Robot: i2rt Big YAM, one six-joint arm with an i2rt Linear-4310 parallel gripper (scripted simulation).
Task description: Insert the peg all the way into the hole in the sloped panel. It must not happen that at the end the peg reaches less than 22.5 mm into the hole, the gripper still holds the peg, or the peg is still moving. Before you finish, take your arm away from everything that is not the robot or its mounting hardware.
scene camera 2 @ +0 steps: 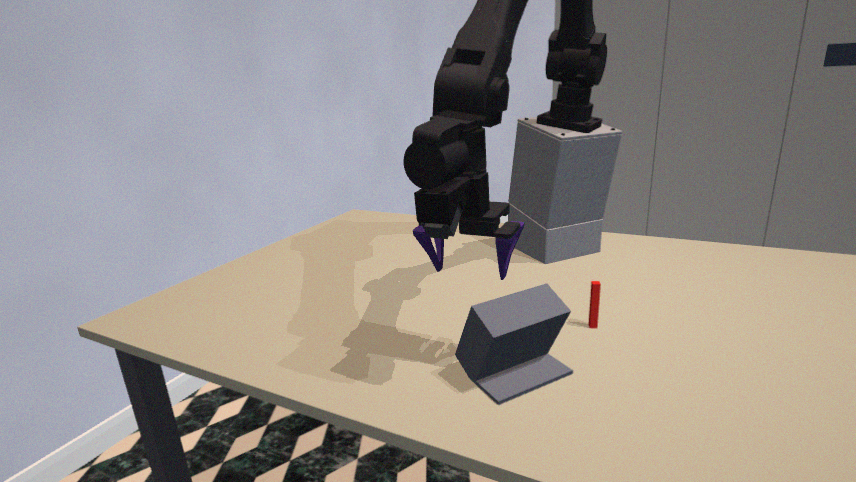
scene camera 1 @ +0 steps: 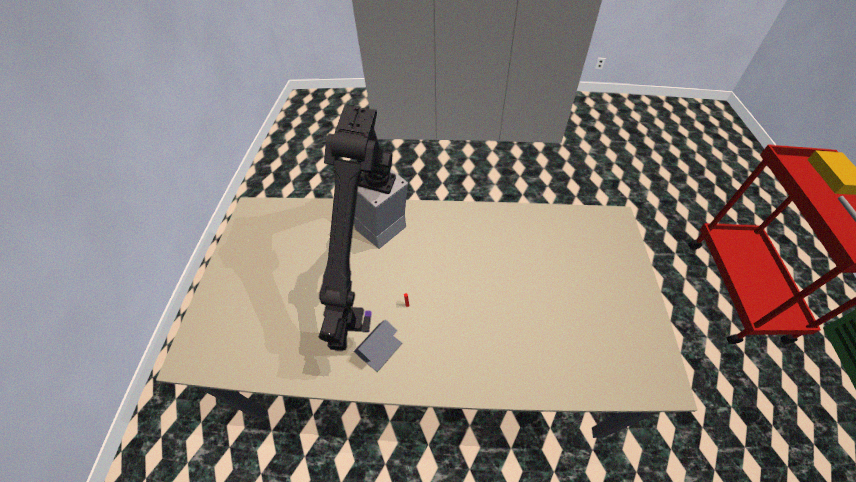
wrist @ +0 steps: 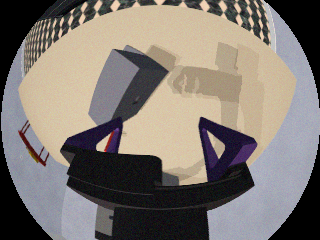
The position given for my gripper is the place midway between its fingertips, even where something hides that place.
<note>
In view: my gripper [scene camera 2: 470,274].
My gripper also shows in the wrist view [wrist: 160,121].
</note>
